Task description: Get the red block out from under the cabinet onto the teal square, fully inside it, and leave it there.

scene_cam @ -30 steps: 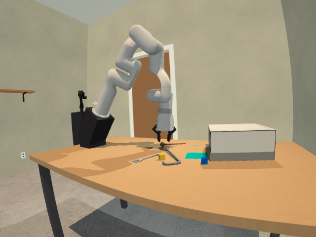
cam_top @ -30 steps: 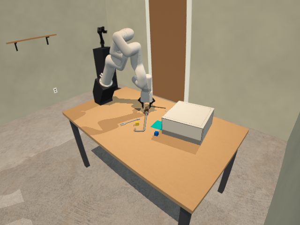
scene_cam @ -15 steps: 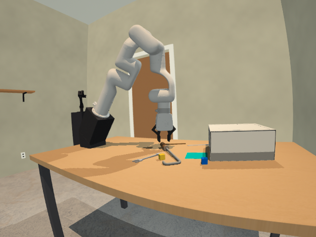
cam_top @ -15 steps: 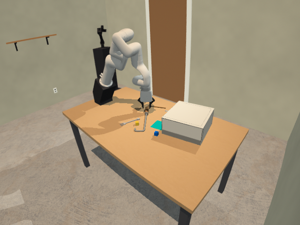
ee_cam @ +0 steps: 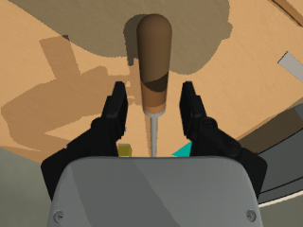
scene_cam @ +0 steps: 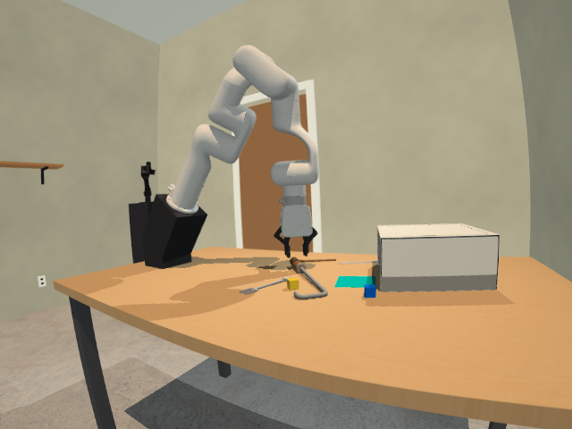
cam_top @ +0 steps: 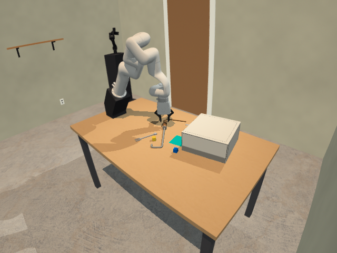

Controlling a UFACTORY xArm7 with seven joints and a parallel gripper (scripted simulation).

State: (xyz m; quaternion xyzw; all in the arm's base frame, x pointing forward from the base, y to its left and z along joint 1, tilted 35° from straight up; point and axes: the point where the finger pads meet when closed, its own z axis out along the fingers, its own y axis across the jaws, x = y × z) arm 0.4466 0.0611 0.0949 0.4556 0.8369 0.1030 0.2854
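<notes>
Right now the thin wooden stick is 20 mm ahead of my hand, 130 mm to the left of it and 60 mm below it. From my hand the other things lie so: grey fork-like tool: 30 mm behind, 200 mm to the right, 60 mm below; then yellow block: 50 mm ahead, 200 mm to the right, 50 mm below; then grey rod: 200 mm ahead, 120 mm to the left, 60 mm below.
</notes>
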